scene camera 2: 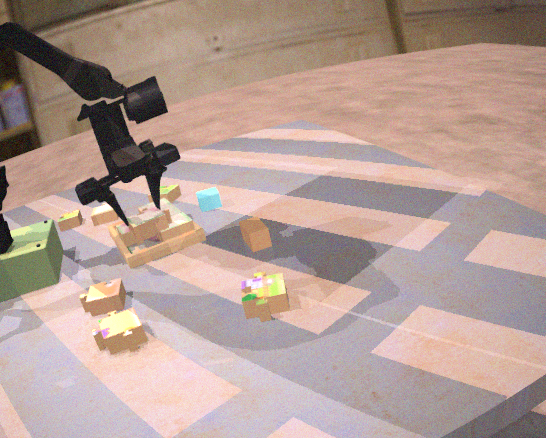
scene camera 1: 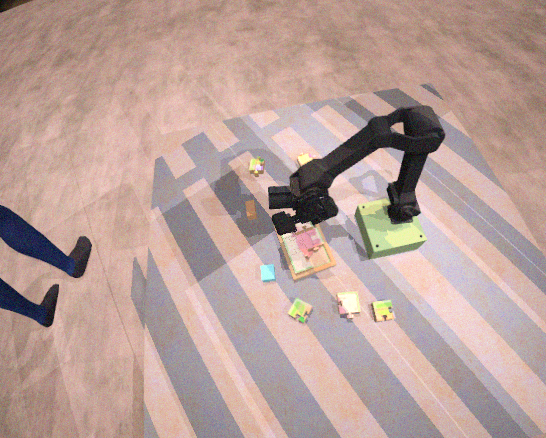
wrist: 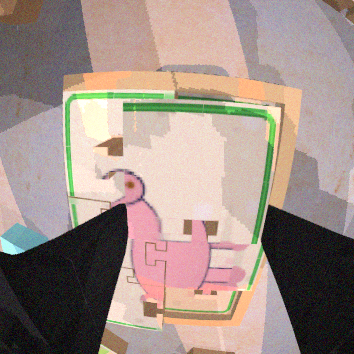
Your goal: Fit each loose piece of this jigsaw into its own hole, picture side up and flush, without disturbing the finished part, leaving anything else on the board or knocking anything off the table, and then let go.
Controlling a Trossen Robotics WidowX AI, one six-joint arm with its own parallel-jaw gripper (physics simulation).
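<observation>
The jigsaw board (scene camera 1: 315,272) (scene camera 2: 170,249) (wrist: 290,145) has a light wooden rim. My gripper (scene camera 2: 144,216) (wrist: 194,214) is over it, shut on a large piece (scene camera 2: 150,226) (wrist: 200,150) with a pink bird's head and a green border, picture side up. This piece stands higher than the parts around it, over the board's upper right in the wrist view; whether its underside touches the board cannot be told. Below it in that view, a pink body part (wrist: 185,270) lies in the board. An open recess (wrist: 195,301) shows at the bottom right. In scene camera 1 the arm hides the fingertips.
Loose pieces (scene camera 1: 300,310) (scene camera 1: 348,303) (scene camera 1: 383,310) (scene camera 1: 257,166) (scene camera 2: 120,327) (scene camera 2: 103,296) lie around the board. A cyan block (scene camera 1: 268,273) (scene camera 2: 208,199) (wrist: 22,239) and an orange block (scene camera 1: 250,210) (scene camera 2: 256,234) (wrist: 20,10) lie near it. The arm stands on a green base (scene camera 1: 395,237) (scene camera 2: 35,265).
</observation>
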